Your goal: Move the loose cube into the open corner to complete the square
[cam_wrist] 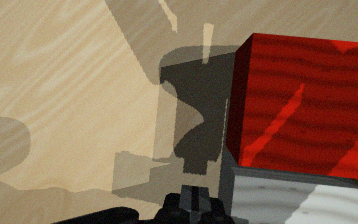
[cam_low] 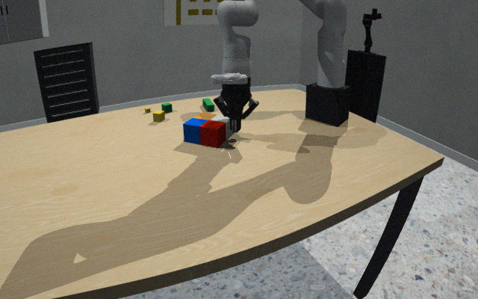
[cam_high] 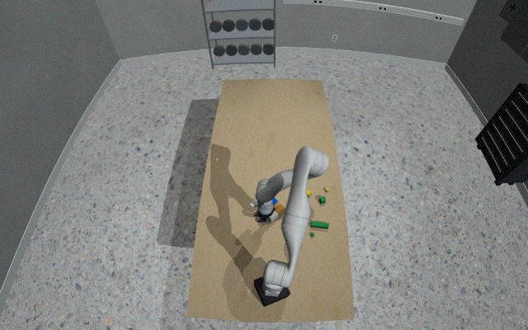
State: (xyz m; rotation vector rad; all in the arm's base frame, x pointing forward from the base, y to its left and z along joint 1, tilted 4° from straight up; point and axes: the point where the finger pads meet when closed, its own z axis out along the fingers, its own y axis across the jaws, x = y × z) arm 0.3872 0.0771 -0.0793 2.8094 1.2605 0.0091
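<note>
The white cube is 3 cm ahead of my hand, 3 cm to the right of it and 1 cm below it. Also, from my hand: blue cube (11 cm ahead, 2 cm to the right, 1 cm below); then long green block (30 cm to the right, 2 cm below); then red cube (7 cm ahead, 1 cm to the left, 1 cm below).
</note>
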